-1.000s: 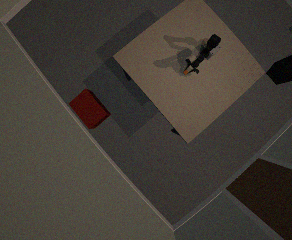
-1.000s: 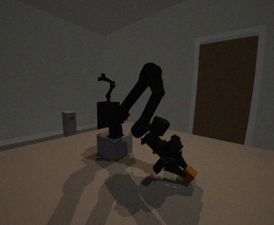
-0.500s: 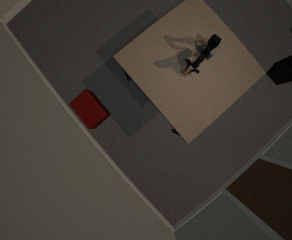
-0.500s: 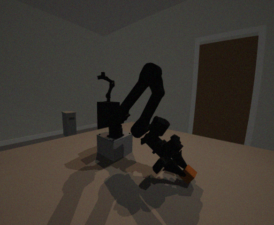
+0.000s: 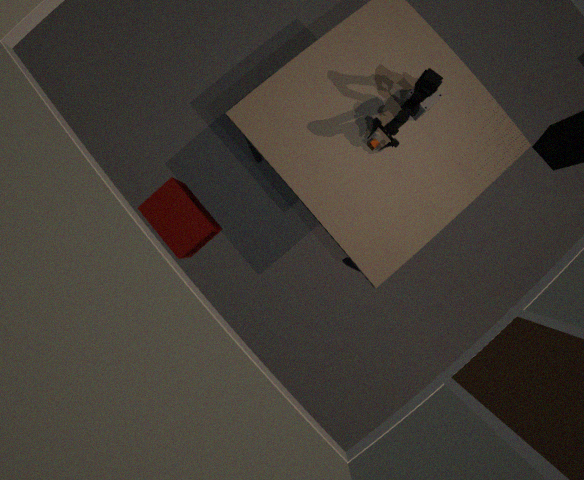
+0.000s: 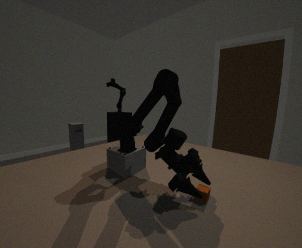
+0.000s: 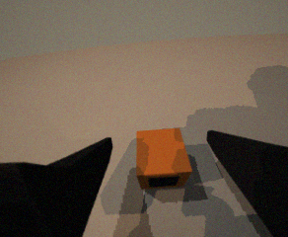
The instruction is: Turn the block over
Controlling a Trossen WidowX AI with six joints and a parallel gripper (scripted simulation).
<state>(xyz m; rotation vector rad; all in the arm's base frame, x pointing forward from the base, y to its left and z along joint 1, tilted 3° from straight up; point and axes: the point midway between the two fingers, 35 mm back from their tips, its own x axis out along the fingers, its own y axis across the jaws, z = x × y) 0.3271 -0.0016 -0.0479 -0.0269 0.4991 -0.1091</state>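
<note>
Now: gripper tip 2 cm past the orange block and 2 cm above it.
</note>
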